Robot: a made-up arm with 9 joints. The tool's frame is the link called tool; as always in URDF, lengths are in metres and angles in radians.
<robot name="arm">
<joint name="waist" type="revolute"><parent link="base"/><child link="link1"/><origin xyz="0.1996 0.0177 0.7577" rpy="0 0 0"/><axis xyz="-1 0 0"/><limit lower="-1.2" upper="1.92" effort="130" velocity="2.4"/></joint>
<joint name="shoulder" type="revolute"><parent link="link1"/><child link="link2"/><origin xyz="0.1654 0.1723 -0.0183" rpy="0 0 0"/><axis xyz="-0.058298 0.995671 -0.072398"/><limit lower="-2.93" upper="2.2" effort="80" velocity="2.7"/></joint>
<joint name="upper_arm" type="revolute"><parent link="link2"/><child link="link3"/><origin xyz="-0.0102 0.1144 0.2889" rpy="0 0 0"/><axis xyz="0.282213 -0.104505 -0.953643"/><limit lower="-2.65" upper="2.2" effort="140" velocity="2.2"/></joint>
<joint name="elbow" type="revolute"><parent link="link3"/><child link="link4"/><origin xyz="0.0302 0.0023 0.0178" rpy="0 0 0"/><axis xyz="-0.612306 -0.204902 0.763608"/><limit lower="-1.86" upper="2.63" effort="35" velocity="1.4"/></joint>
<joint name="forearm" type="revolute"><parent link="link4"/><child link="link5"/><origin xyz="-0.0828 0.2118 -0.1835" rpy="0 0 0"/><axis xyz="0 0 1"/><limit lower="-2.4" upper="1.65" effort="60" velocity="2.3"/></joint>
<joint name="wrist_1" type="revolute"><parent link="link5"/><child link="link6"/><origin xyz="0.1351 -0.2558 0.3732" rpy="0 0 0"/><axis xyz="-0.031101 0.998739 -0.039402"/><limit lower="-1.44" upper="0.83" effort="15" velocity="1"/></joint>
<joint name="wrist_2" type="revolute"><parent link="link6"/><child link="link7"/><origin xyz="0.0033 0.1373 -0.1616" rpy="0 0 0"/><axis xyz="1 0 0"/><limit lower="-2.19" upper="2.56" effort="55" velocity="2.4"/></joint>
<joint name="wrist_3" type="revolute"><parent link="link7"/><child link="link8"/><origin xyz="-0.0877 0.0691 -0.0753" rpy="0 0 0"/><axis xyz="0.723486 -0.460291 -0.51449"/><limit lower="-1.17" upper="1.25" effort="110" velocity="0.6"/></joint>
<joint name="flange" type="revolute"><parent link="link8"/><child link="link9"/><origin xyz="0.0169 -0.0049 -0.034" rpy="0 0 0"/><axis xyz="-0.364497 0.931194 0.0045"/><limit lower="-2.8" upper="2.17" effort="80" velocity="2.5"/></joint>
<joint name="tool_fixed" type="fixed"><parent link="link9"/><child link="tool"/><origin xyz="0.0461 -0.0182 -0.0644" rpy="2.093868 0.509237 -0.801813"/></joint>
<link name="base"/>
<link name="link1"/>
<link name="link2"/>
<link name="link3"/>
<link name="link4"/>
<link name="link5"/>
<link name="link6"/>
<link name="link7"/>
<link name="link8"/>
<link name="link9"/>
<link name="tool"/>
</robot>
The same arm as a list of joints. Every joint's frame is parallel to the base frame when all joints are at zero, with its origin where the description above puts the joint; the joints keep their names.
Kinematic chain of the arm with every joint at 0, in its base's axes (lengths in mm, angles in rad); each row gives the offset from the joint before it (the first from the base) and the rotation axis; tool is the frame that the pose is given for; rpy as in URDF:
waist: xyz 199.6 17.7 757.7 axis -x
shoulder: xyz 165.4 172.3 -18.3 axis -0.058298 0.995671 -0.072398
upper_arm: xyz -10.2 114.4 288.9 axis 0.282213 -0.104505 -0.953643
elbow: xyz 30.2 2.3 17.8 axis -0.612306 -0.204902 0.763608
forearm: xyz -82.8 211.8 -183.5 axis +z
wrist_1: xyz 135.1 -255.8 373.2 axis -0.031101 0.998739 -0.039402
wrist_2: xyz 3.3 137.3 -161.6 axis +x
wrist_3: xyz -87.7 69.1 -75.3 axis 0.723486 -0.460291 -0.51449
flange: xyz 16.9 -4.9 -34.0 axis -0.364497 0.931194 0.0045
tool: xyz 46.1 -18.2 -64.4 rpy 2.0939 0.5092 -0.8018
Joint limits (rad, base to tool): -1.2000..1.9200 -2.9300..2.2000 -2.6500..2.2000 -1.8600..2.6300 -2.4000..1.6500 -1.4400..0.8300 -2.1900..2.5600 -1.1700..1.2500 -2.8000..2.1700

